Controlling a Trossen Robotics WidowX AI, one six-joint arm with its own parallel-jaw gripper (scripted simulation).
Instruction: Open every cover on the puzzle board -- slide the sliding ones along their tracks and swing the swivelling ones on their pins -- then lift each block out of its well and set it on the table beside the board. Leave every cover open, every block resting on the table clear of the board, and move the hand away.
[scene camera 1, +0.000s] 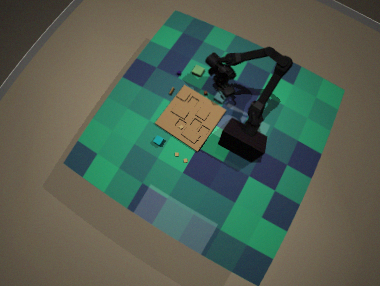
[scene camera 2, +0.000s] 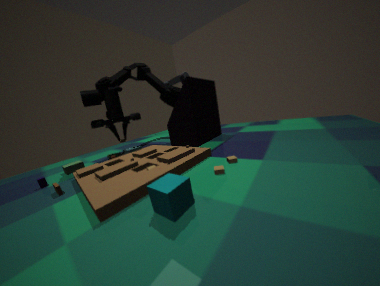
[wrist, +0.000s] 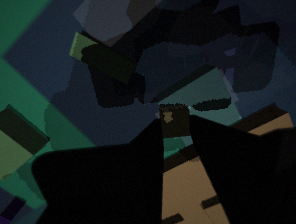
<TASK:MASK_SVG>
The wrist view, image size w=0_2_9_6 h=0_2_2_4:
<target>my gripper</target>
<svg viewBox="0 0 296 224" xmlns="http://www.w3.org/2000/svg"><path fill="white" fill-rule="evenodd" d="M161 119L154 119L128 144L46 152L36 157L33 163L31 163L31 173L48 204L35 224L162 224L164 143ZM190 115L189 130L194 147L229 224L296 224L296 127L280 128L256 135L197 115Z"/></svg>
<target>tan block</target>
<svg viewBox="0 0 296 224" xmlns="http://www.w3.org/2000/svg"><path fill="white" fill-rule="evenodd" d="M187 105L159 108L163 139L190 136L190 110Z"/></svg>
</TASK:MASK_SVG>
